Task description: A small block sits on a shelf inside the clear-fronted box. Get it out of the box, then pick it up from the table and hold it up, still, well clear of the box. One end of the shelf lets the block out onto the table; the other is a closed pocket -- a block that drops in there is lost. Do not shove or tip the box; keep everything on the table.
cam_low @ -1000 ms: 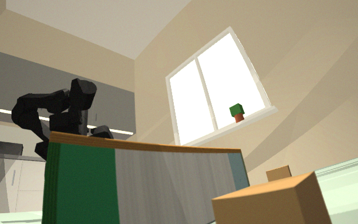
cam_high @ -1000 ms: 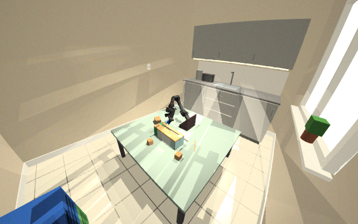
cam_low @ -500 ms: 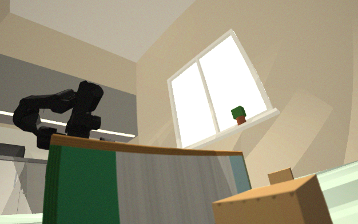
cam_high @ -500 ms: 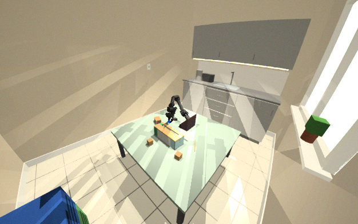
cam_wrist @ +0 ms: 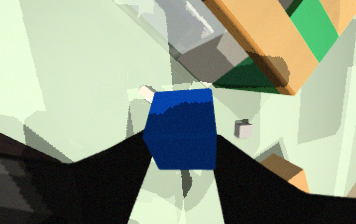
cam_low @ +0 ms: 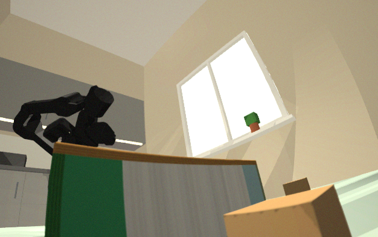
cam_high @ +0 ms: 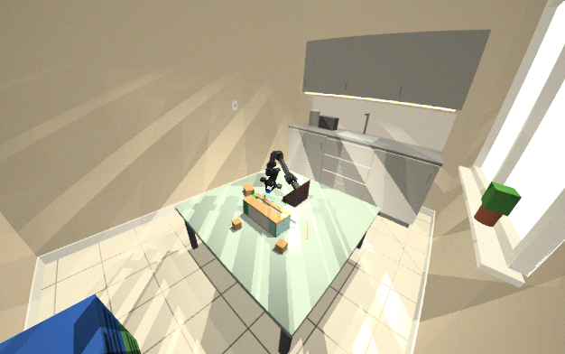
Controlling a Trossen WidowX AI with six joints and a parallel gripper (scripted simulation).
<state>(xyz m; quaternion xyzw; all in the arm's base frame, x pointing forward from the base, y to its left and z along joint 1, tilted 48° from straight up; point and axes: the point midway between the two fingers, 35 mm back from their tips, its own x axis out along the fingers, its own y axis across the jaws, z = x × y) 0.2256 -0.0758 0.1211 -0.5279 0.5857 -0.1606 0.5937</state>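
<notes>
Right now my gripper tip is 10 mm to the right of the small blue block and 10 mm below it. The rest, counted from my gripper tip: thin stick (50 mm ahead, 430 mm to the left, 120 mm below); then box (130 mm ahead, 120 mm to the left, 70 mm below).
</notes>
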